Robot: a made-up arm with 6 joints.
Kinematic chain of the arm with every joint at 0, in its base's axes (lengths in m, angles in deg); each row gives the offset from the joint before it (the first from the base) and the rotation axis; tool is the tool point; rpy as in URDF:
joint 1: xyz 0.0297 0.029 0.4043 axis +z
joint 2: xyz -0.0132 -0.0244 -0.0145 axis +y
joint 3: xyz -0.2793 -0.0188 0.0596 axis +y
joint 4: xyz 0.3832 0.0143 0.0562 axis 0.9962 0 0.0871
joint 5: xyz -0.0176 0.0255 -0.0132 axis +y
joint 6: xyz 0.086 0.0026 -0.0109 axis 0.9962 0 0.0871
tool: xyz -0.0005 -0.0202 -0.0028 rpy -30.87 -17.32 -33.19
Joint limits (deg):
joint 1: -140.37..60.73
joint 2: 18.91..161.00
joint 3: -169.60..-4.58
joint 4: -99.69..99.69
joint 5: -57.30..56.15
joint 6: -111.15..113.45
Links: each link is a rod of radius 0.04 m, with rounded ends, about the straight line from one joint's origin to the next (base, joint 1, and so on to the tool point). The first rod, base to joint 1, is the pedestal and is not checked.
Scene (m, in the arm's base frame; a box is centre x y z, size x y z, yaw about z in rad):
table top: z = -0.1
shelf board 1: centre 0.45 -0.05 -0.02 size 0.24 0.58 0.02 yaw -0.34
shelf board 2: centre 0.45 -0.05 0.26 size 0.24 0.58 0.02 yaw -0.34
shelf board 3: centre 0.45 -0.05 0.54 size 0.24 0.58 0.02 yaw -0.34
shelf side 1: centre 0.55 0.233 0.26 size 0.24 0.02 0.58 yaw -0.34
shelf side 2: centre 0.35 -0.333 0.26 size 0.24 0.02 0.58 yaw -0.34
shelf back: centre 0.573 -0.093 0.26 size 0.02 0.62 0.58 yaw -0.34
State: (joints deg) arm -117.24 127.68 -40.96 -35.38 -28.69 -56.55
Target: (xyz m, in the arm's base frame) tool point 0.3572 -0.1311 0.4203
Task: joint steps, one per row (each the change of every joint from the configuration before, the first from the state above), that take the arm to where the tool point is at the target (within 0.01 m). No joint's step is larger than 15 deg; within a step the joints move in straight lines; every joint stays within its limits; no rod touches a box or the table.
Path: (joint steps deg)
1: 10.42 -13.38 5.20 -8.48 -4.09 -3.76
2: 10.42 -13.38 5.19 -8.48 -4.08 -3.76
3: 10.43 -13.39 5.20 -8.48 -4.09 -3.76
4: 10.42 -13.38 5.20 -8.47 -4.09 -3.77
5: 10.42 -13.38 5.20 -8.48 -4.09 -3.76
6: 10.42 -13.38 5.19 -8.48 -4.08 -3.76
7: 10.43 -13.39 5.20 -8.48 -4.09 -3.76
8: 3.90 12.60 -8.03 13.00 2.36 5.10
9: 3.90 12.60 -8.04 12.99 2.36 5.10
10: 3.90 12.60 -8.03 13.00 2.36 5.10
11: 3.90 12.60 -8.04 12.99 2.36 5.11

